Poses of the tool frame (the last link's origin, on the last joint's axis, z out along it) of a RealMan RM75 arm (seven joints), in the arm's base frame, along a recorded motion.
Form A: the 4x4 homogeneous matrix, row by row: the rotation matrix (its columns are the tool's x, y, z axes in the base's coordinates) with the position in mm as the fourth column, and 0 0 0 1 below. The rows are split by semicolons.
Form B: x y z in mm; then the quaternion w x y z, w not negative. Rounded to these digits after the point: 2 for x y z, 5 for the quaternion.
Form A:
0.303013 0.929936 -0.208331 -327.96; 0.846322 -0.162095 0.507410 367.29; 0.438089 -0.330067 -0.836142 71.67; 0 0 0 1
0.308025 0.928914 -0.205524 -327.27; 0.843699 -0.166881 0.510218 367.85; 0.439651 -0.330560 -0.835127 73.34; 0 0 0 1
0.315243 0.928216 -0.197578 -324.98; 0.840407 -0.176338 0.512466 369.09; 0.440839 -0.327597 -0.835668 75.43; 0 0 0 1
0.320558 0.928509 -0.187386 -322.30; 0.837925 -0.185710 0.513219 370.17; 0.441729 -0.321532 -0.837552 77.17; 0 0 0 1
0.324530 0.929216 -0.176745 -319.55; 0.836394 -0.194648 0.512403 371.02; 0.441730 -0.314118 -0.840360 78.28; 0 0 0 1
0.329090 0.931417 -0.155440 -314.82; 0.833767 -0.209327 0.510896 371.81; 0.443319 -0.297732 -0.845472 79.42; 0 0 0 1
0.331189 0.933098 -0.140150 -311.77; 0.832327 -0.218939 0.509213 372.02; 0.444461 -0.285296 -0.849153 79.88; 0 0 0 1
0.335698 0.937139 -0.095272 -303.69; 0.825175 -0.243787 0.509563 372.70; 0.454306 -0.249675 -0.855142 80.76; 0 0 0 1
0.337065 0.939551 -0.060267 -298.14; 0.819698 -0.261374 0.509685 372.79; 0.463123 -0.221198 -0.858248 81.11; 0 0 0 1
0.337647 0.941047 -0.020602 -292.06; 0.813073 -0.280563 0.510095 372.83; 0.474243 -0.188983 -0.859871 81.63; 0 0 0 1
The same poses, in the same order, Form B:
-327.96 367.29 71.67 0.27603 -0.75849 -0.58546 -0.07573
-327.27 367.85 73.34 0.27659 -0.75994 -0.58314 -0.07702
-324.98 369.09 75.43 0.27533 -0.76277 -0.57967 -0.07973
-322.30 370.17 77.17 0.27262 -0.76548 -0.57691 -0.08307
-319.55 371.02 78.28 0.26904 -0.76804 -0.57471 -0.08625
-314.82 371.81 79.42 0.26186 -0.77199 -0.57163 -0.09323
-311.77 372.02 79.88 0.25647 -0.77448 -0.56987 -0.09823
-303.69 372.70 80.76 0.24329 -0.78016 -0.56473 -0.11505
-298.14 372.79 81.11 0.23315 -0.78369 -0.56121 -0.12851
-292.06 372.83 81.63 0.22204 -0.78710 -0.55715 -0.14409

